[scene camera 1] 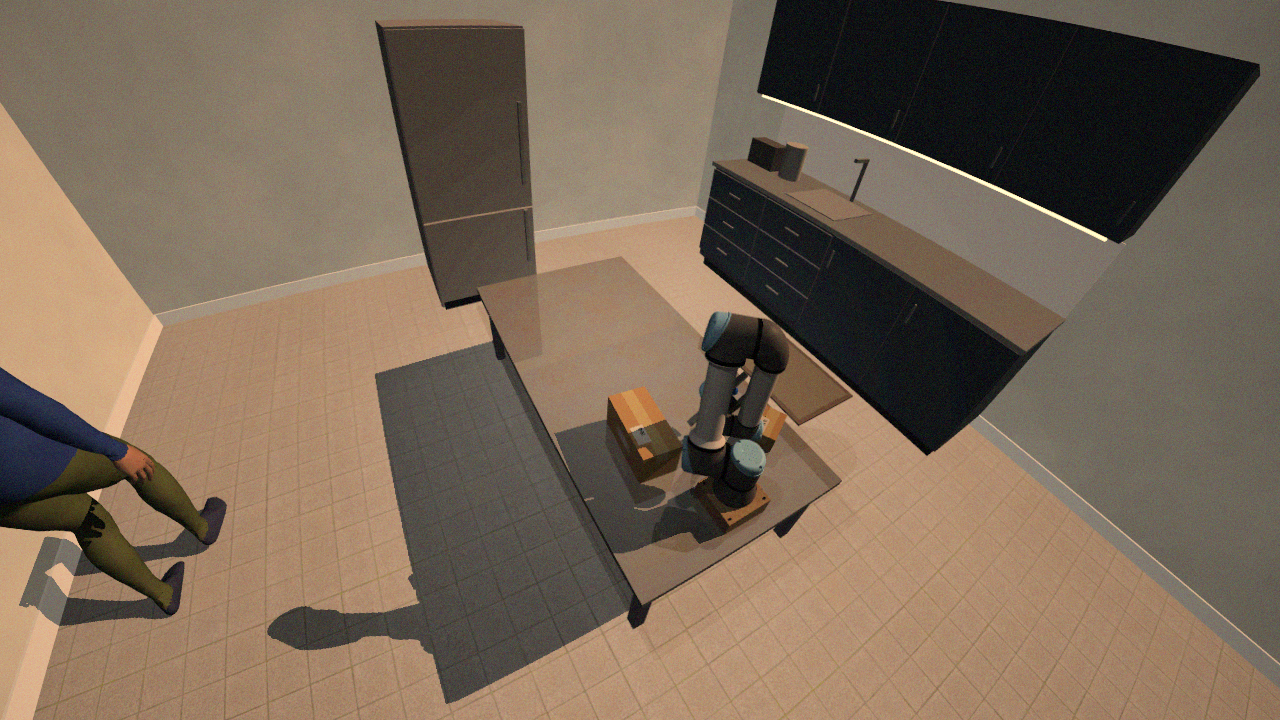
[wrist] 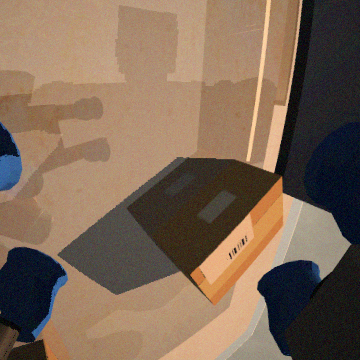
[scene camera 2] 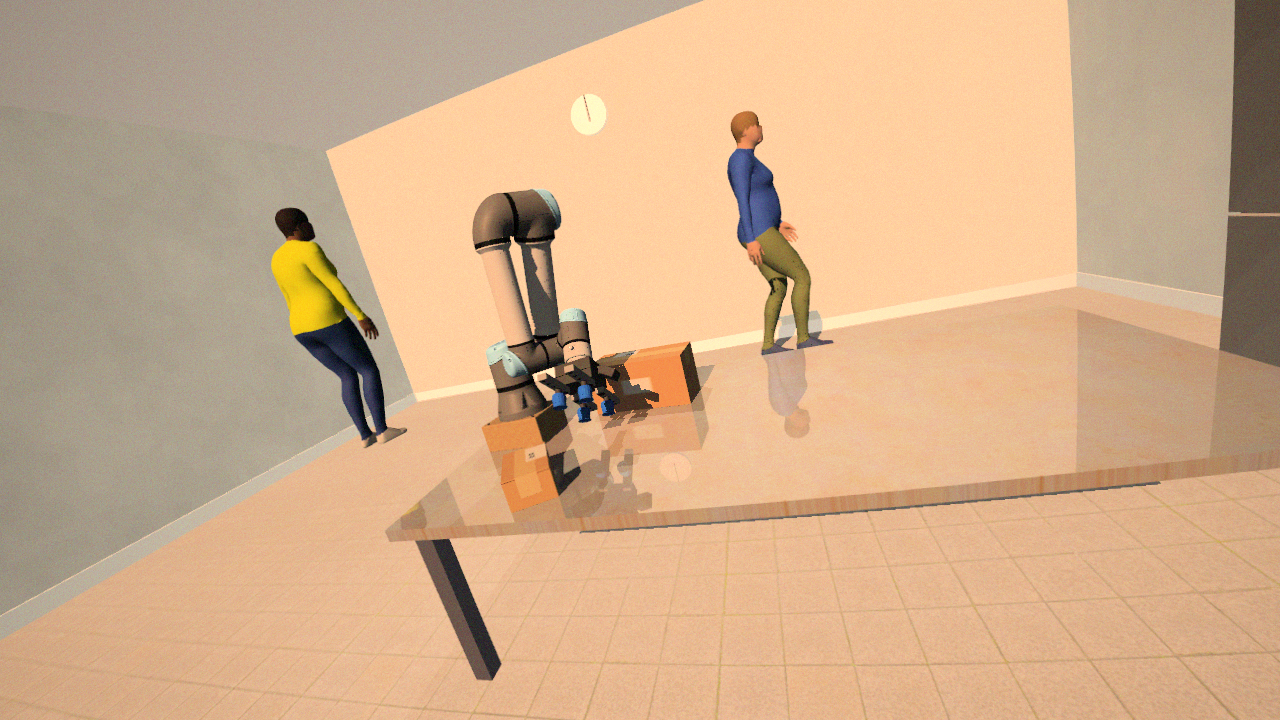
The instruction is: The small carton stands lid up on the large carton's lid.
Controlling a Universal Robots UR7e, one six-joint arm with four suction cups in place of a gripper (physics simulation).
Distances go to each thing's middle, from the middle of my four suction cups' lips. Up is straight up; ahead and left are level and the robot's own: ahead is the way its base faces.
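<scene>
From where my suction cup is, I see the large carton (scene camera 2: 662, 376) 90 mm ahead of it, 330 mm to the left of it and 50 mm below it. The small carton (scene camera 2: 527, 477), for its part, is 90 mm below my suction cup, 120 mm behind it and 160 mm to the right of it.
</scene>
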